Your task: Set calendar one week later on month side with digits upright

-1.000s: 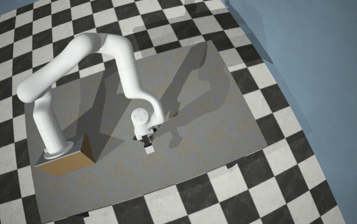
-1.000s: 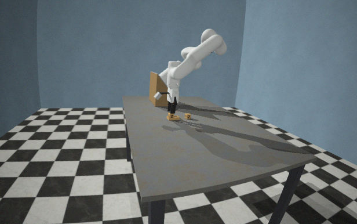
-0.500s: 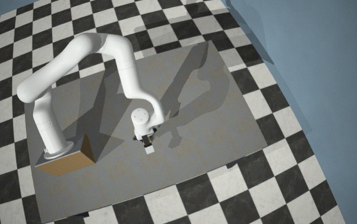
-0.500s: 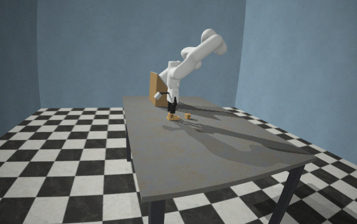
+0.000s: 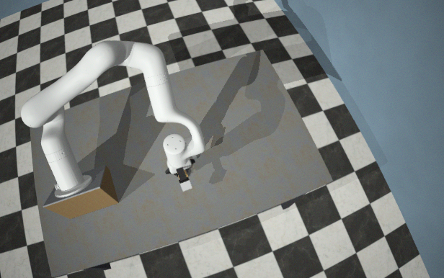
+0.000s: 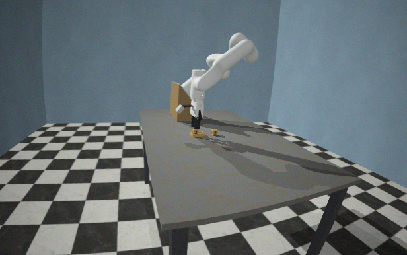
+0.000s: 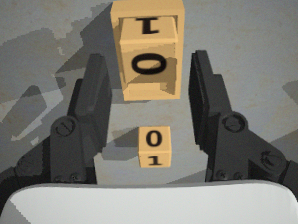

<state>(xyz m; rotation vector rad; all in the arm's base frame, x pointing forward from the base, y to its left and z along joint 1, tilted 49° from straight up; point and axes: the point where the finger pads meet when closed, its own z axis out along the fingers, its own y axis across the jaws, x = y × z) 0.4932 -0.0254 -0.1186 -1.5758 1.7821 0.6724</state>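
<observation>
Right now the tray is 6 cm below my hand and 2 cm to the left of it.
</observation>
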